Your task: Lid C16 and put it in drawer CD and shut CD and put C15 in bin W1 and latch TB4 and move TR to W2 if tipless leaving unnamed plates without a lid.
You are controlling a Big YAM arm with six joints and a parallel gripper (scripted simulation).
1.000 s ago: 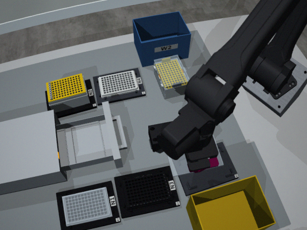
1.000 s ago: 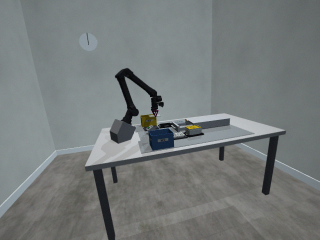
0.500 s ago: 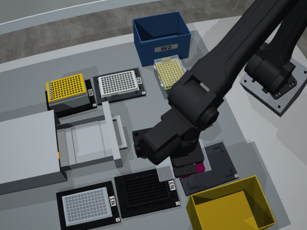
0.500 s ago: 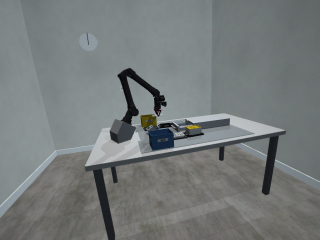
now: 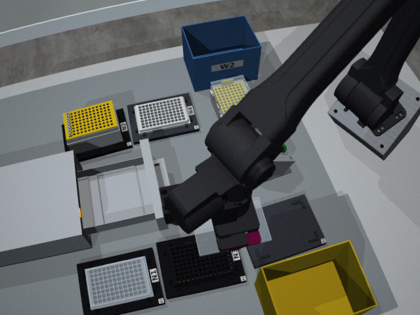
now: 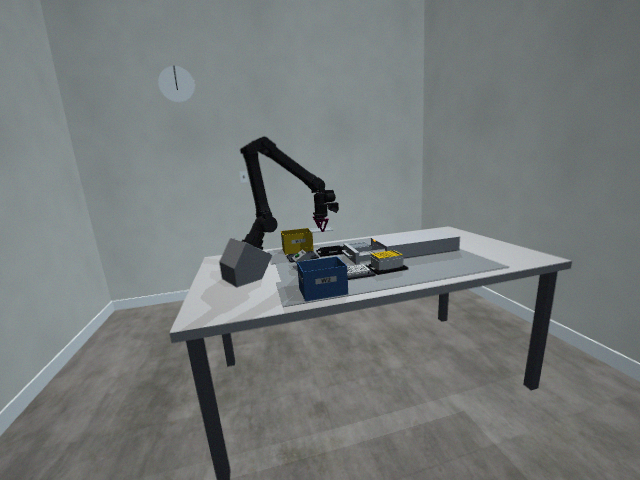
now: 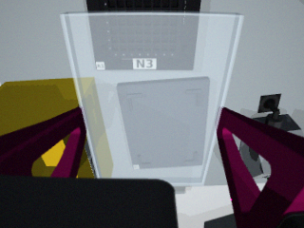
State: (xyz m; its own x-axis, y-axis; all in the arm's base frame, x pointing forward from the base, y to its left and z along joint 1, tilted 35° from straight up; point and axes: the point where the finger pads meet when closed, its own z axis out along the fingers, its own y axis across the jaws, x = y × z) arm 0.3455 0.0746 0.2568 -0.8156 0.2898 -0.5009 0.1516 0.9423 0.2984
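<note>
The black plate is 13 cm below my hand and 6 cm ahead of it. Round my hand: nest N3: 14 cm below, 6 cm ahead; plate lid: right at my hand; lid park: 14 cm below, 13 cm behind.
</note>
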